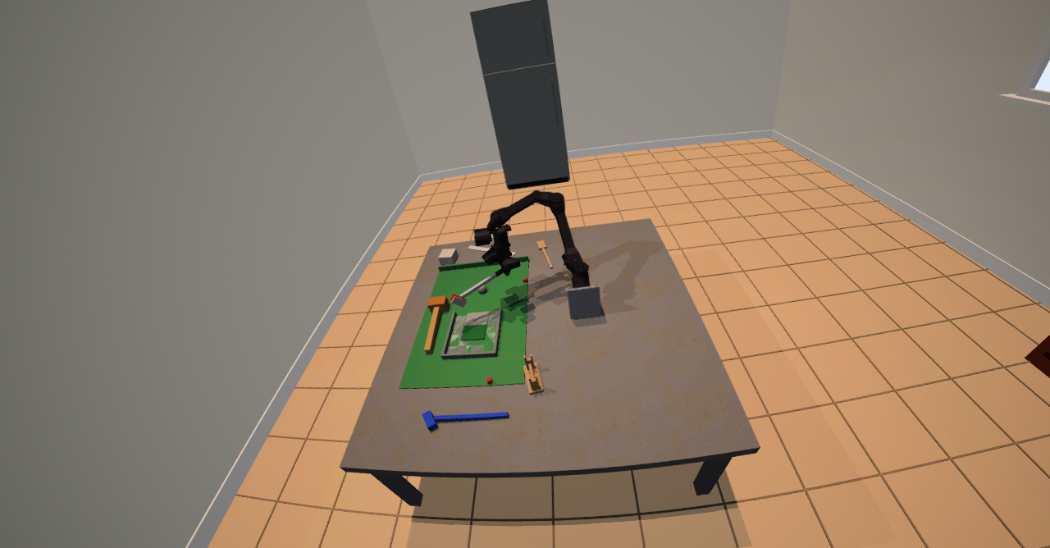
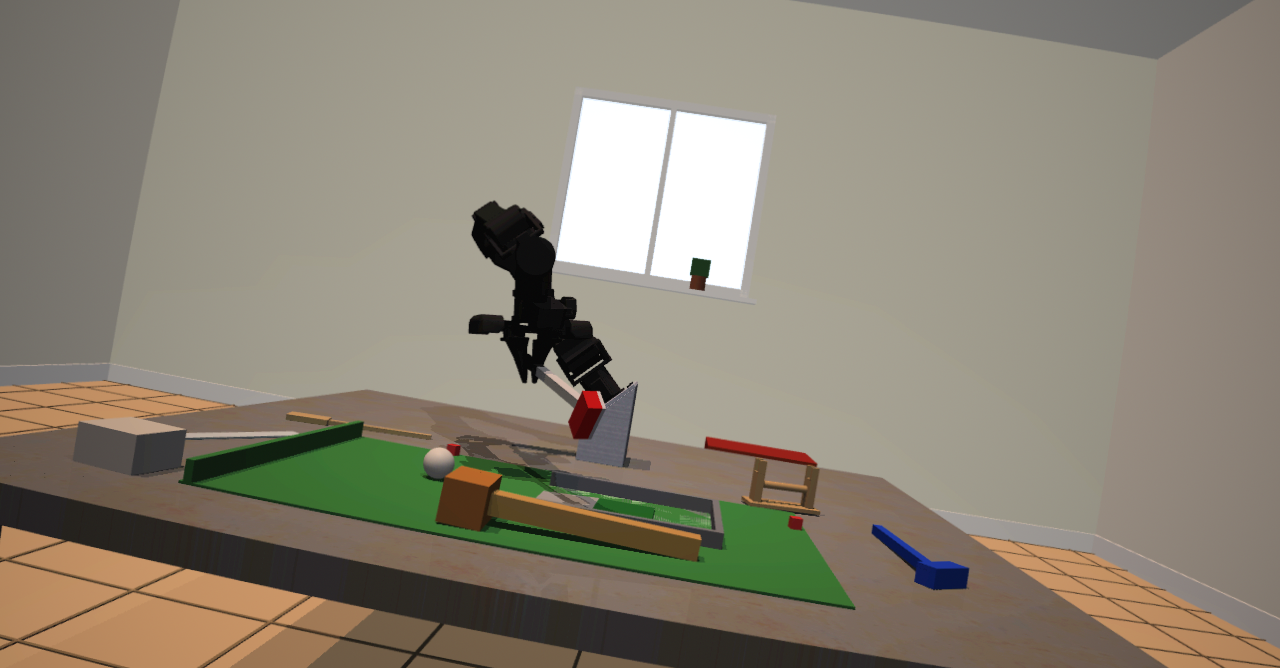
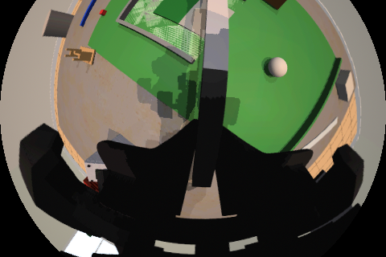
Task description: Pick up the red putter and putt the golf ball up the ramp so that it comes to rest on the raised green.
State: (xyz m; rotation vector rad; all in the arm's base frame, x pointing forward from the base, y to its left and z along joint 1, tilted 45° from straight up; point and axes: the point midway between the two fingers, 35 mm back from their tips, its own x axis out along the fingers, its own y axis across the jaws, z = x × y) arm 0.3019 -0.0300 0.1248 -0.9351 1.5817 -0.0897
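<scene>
Right now my gripper tip is 100 mm short of the red putter, 60 mm to the right of it and 10 mm below it. Round my gripper tip: white golf ball (150 mm ahead, 120 mm below, 80 mm to the right); then wooden stand (430 mm to the left, 110 mm below, 100 mm behind); then white bar (410 mm to the right, 150 mm ahead, 140 mm below).
</scene>
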